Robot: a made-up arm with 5 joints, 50 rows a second.
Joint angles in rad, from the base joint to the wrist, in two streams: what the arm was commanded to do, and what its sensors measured. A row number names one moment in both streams.
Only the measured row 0 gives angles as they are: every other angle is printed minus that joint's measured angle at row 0.
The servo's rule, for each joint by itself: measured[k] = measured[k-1] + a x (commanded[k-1-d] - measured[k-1]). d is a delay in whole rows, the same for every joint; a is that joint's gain. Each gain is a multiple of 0.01, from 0.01 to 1. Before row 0 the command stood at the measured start. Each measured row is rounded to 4 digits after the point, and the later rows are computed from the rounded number. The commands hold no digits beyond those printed.
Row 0, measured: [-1.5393 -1.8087 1.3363 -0.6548 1.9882]
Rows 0 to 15, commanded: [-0.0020 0.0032 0.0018 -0.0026 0.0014]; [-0.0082 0.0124 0.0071 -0.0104 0.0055]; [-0.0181 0.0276 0.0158 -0.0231 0.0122]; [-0.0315 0.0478 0.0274 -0.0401 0.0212]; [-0.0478 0.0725 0.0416 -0.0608 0.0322]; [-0.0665 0.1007 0.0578 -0.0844 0.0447]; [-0.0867 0.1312 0.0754 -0.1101 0.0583]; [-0.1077 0.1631 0.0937 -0.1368 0.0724]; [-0.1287 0.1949 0.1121 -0.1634 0.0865]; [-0.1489 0.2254 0.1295 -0.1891 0.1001]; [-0.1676 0.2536 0.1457 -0.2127 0.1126]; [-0.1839 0.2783 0.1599 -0.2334 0.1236]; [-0.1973 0.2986 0.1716 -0.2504 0.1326]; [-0.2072 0.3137 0.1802 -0.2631 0.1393]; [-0.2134 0.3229 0.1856 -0.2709 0.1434]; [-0.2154 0.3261 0.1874 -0.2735 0.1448]
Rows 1 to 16, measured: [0.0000 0.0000 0.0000 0.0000 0.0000]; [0.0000 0.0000 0.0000 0.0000 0.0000]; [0.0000 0.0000 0.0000 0.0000 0.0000]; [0.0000 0.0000 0.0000 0.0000 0.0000]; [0.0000 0.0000 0.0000 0.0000 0.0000]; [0.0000 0.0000 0.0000 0.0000 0.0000]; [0.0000 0.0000 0.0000 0.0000 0.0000]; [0.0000 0.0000 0.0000 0.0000 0.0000]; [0.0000 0.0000 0.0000 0.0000 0.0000]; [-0.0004 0.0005 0.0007 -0.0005 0.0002]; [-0.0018 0.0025 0.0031 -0.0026 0.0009]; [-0.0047 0.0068 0.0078 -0.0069 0.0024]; [-0.0095 0.0138 0.0151 -0.0139 0.0048]; [-0.0164 0.0238 0.0249 -0.0237 0.0084]; [-0.0254 0.0369 0.0371 -0.0364 0.0131]; [-0.0364 0.0529 0.0513 -0.0519 0.0190]
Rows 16 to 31, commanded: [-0.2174 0.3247 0.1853 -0.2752 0.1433]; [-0.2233 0.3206 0.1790 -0.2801 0.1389]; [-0.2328 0.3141 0.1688 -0.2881 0.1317]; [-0.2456 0.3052 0.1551 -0.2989 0.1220]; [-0.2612 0.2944 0.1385 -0.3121 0.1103]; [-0.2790 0.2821 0.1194 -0.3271 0.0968]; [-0.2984 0.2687 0.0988 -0.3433 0.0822]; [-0.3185 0.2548 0.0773 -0.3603 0.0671]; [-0.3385 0.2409 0.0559 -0.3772 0.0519]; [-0.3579 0.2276 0.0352 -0.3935 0.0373]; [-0.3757 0.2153 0.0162 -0.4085 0.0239]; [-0.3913 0.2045 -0.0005 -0.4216 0.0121]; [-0.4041 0.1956 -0.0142 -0.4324 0.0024]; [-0.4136 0.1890 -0.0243 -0.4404 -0.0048]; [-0.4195 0.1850 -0.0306 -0.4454 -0.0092]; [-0.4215 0.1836 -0.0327 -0.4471 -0.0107]
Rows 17 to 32, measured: [-0.0492 0.0716 0.0670 -0.0697 0.0259]; [-0.0635 0.0926 0.0837 -0.0894 0.0338]; [-0.0789 0.1152 0.1006 -0.1103 0.0424]; [-0.0949 0.1387 0.1173 -0.1318 0.0515]; [-0.1109 0.1624 0.1331 -0.1531 0.0609]; [-0.1265 0.1856 0.1473 -0.1735 0.0702]; [-0.1410 0.2074 0.1595 -0.1923 0.0792]; [-0.1540 0.2270 0.1692 -0.2088 0.0875]; [-0.1651 0.2438 0.1759 -0.2224 0.0949]; [-0.1745 0.2576 0.1794 -0.2335 0.1012]; [-0.1833 0.2683 0.1793 -0.2433 0.1061]; [-0.1922 0.2761 0.1754 -0.2527 0.1094]; [-0.2018 0.2810 0.1679 -0.2624 0.1110]; [-0.2125 0.2833 0.1570 -0.2728 0.1109]; [-0.2245 0.2831 0.1431 -0.2842 0.1091]; [-0.2378 0.2807 0.1267 -0.2966 0.1056]
